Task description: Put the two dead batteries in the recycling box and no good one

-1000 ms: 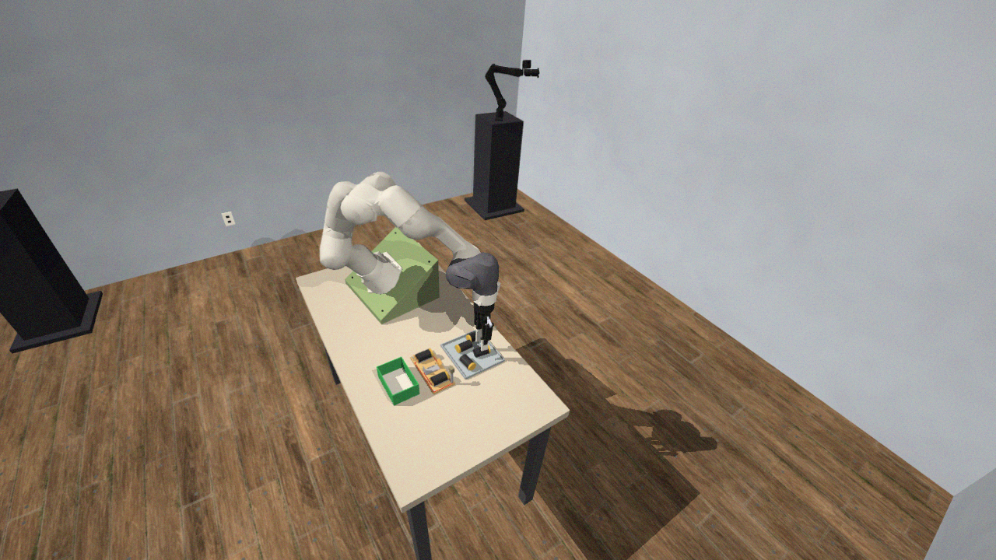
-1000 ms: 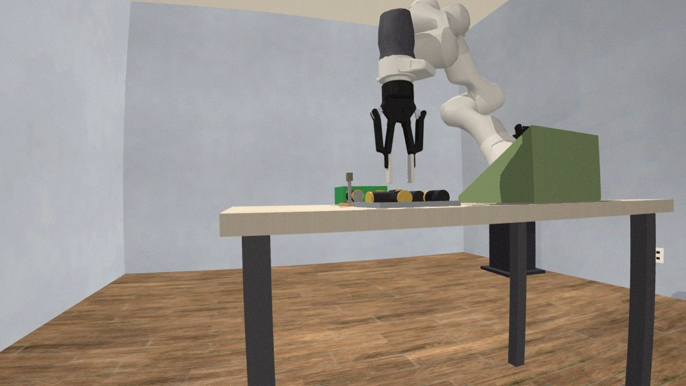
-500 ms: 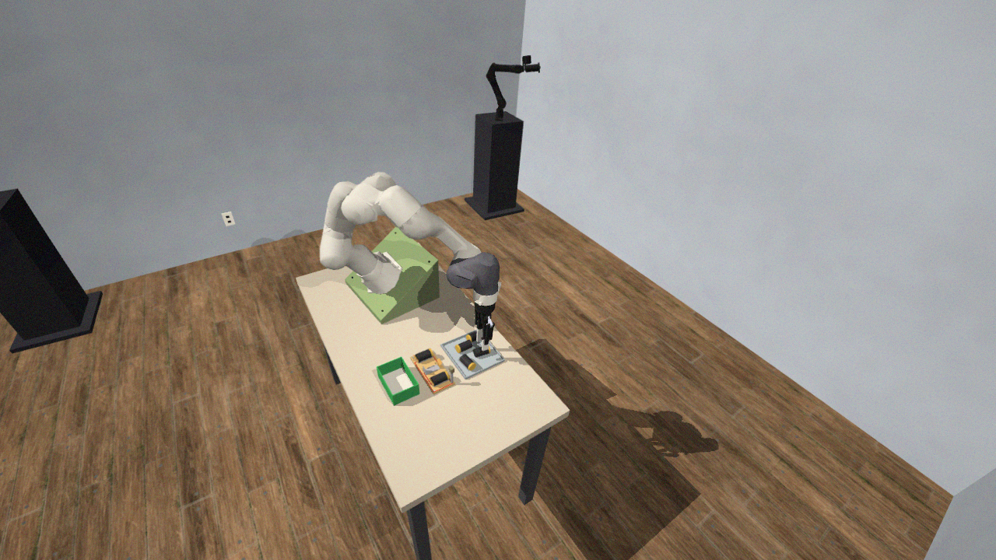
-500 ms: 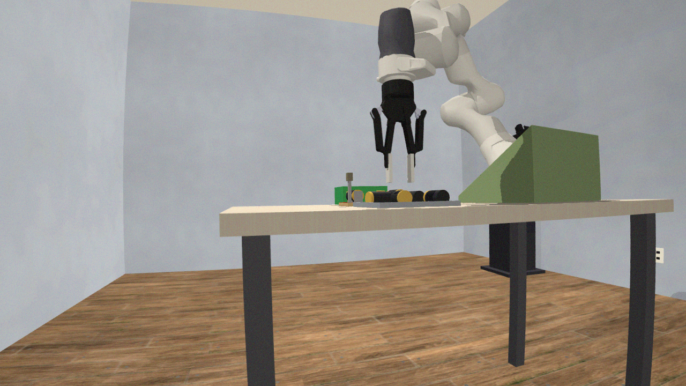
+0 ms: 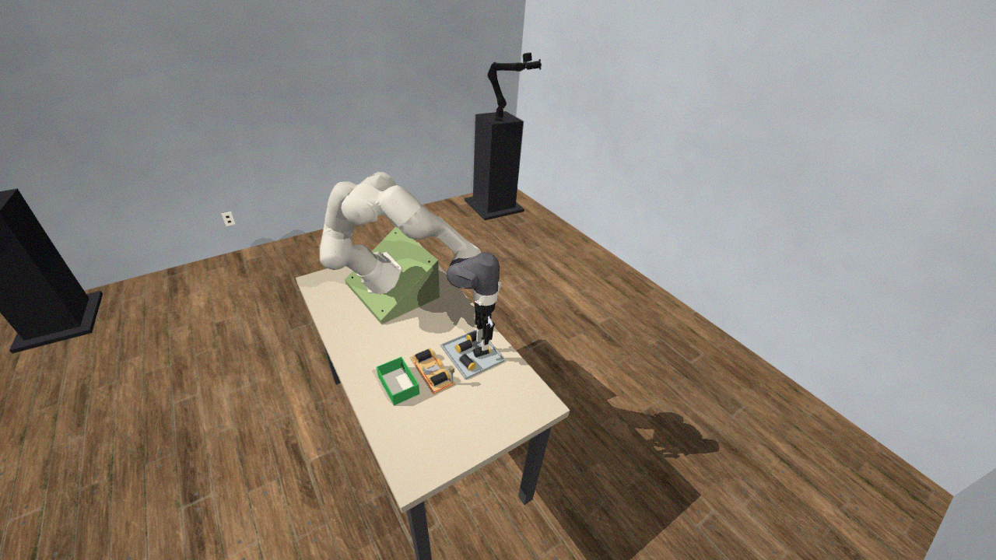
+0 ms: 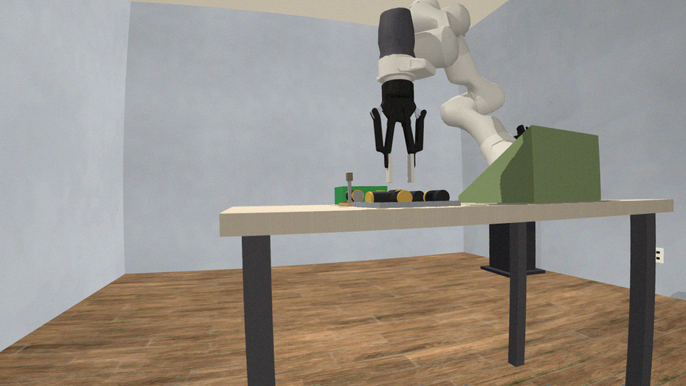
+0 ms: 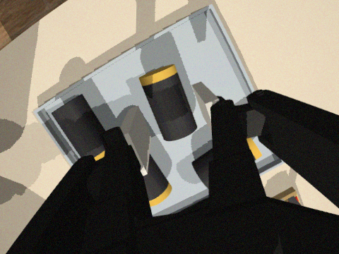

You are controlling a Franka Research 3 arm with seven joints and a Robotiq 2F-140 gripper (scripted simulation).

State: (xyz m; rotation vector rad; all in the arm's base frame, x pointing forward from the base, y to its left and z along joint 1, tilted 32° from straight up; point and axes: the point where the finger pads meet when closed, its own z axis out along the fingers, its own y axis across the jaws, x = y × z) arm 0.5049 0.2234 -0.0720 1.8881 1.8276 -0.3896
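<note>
Right now the grey tray is 8 cm below my hand, 3 cm to the right of it and 2 cm behind it. The rest, counted from my hand: battery holder 21 cm to the right, 8 cm below; green recycling box 35 cm to the right, 7 cm below; bulb post 17 cm to the right, 8 cm ahead, 5 cm below.
</note>
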